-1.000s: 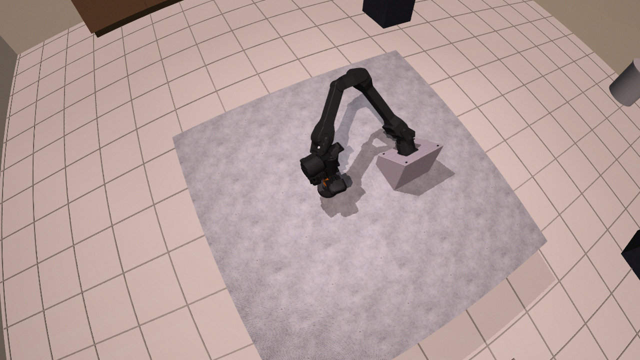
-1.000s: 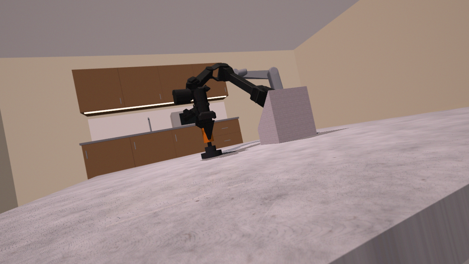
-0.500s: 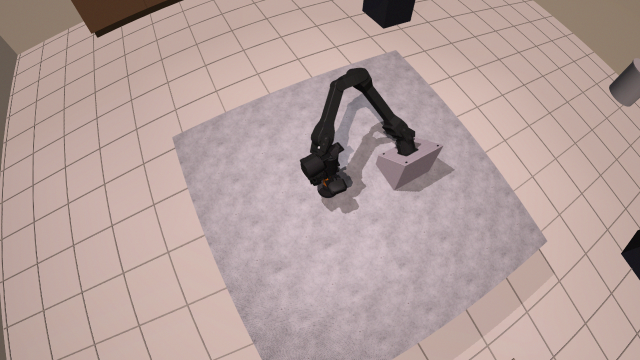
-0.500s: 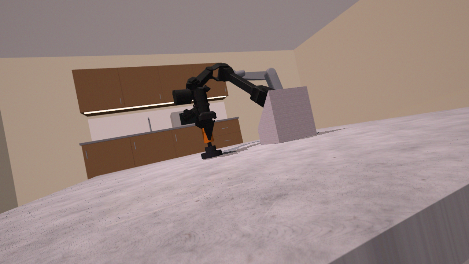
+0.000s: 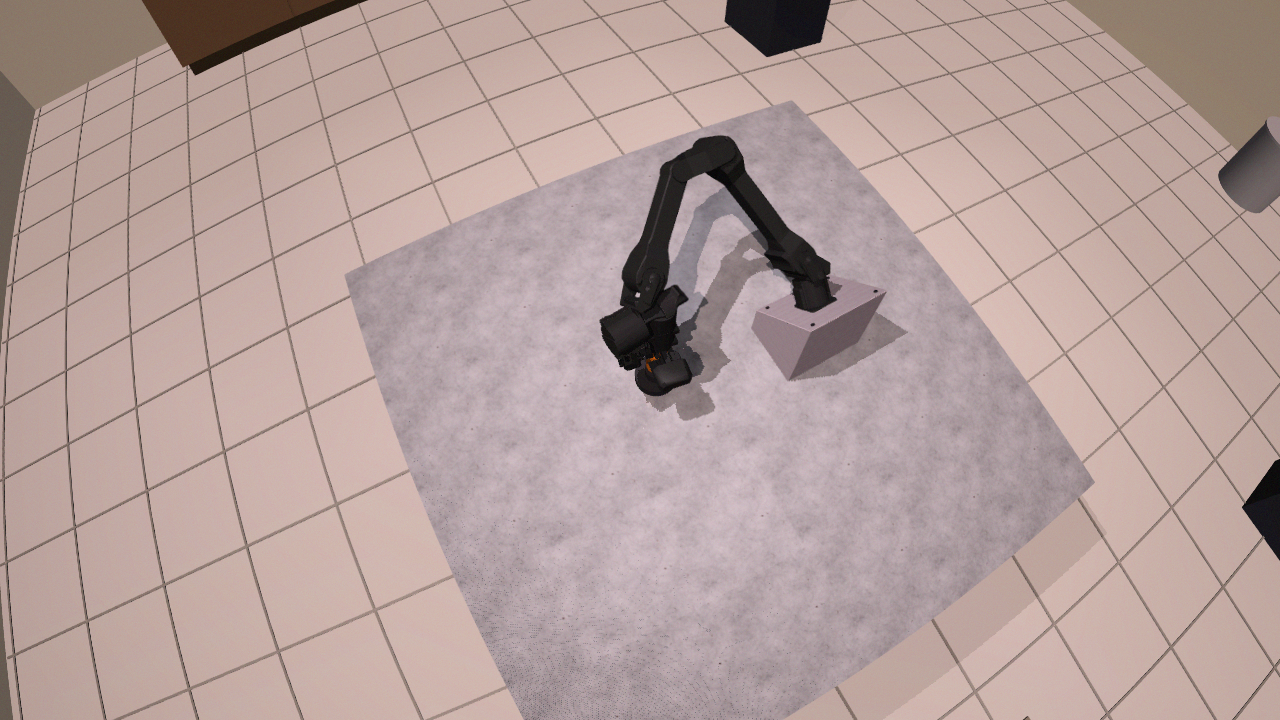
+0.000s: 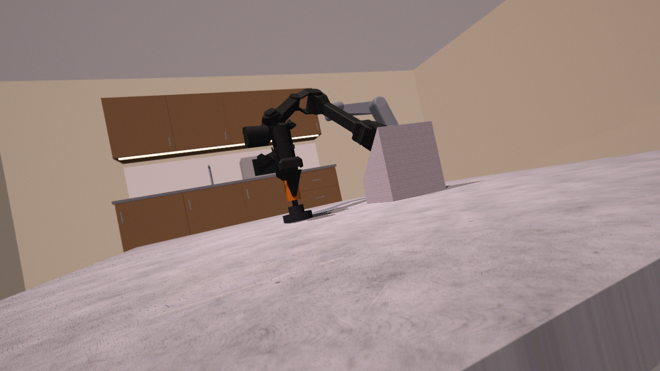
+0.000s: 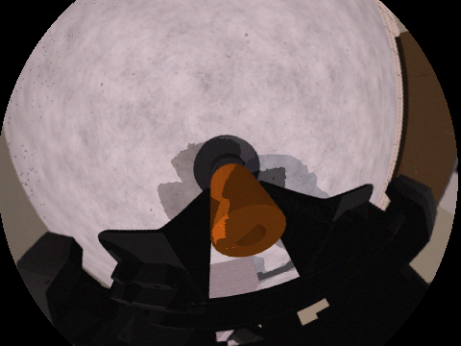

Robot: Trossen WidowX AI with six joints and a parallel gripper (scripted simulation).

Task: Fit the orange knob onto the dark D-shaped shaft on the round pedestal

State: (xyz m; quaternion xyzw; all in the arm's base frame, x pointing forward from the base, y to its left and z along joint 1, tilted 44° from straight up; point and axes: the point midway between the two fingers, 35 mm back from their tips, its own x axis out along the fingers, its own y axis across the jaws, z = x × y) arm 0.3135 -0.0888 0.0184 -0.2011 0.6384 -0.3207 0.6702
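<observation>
My gripper tip is 20 mm below the orange knob. The rest, counted from my gripper tip: dark round pedestal (40 mm below).
</observation>
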